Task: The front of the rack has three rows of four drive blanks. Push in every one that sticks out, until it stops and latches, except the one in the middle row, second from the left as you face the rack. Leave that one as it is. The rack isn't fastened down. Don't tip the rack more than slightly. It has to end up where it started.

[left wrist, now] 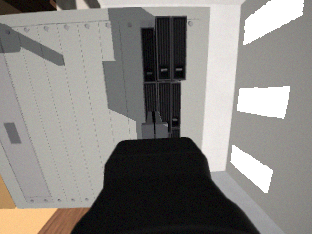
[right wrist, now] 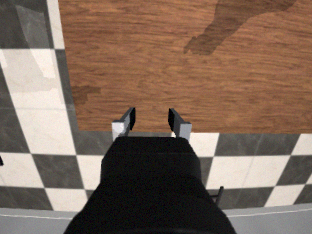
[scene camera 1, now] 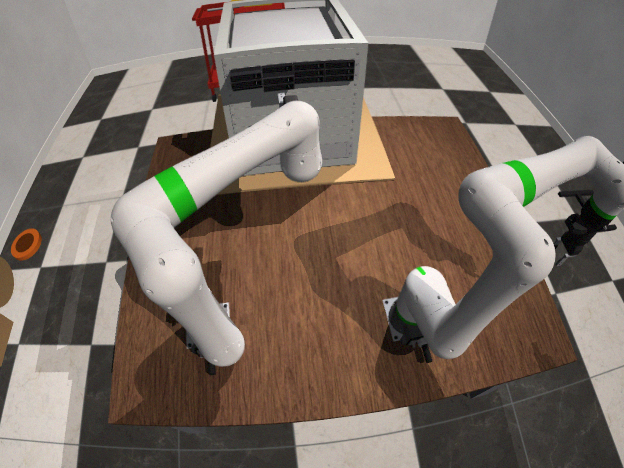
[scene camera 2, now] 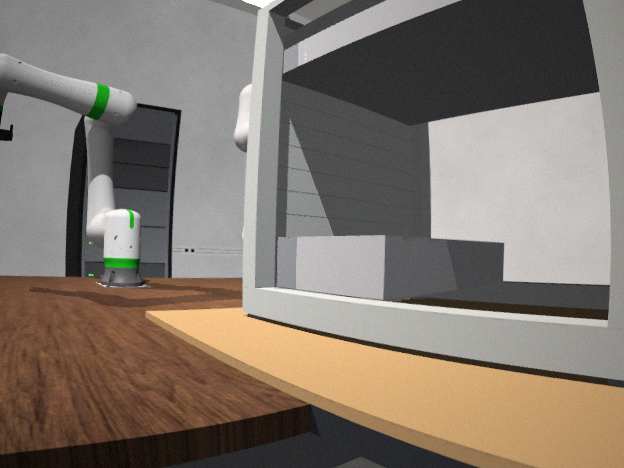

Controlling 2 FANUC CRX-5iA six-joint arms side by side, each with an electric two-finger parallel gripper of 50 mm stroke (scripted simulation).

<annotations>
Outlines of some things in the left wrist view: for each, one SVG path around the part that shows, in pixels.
The left gripper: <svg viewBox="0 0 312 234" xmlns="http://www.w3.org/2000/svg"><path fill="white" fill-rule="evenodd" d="M70 233L261 234L245 212L233 201L226 198L224 193L213 182L208 159L194 141L189 137L168 138L167 122L162 122L159 111L148 112L147 123L142 123L141 125L142 139L123 140L117 144L104 165L103 189L89 211L81 217Z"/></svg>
A grey rack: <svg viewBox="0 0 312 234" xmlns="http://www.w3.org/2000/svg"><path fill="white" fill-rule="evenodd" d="M210 7L118 7L0 15L0 175L17 209L91 207L103 188L104 165L116 145L123 140L142 139L141 125L145 123L140 28L154 27L155 38L155 16L187 16L186 80L179 81L181 82L180 137L189 137L202 151Z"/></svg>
A drive blank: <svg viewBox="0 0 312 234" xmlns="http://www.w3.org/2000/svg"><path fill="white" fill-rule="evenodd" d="M155 16L156 82L171 81L171 16Z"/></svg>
A drive blank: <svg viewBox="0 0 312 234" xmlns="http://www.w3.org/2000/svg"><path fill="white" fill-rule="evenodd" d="M187 16L171 16L172 82L186 80Z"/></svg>
</annotations>
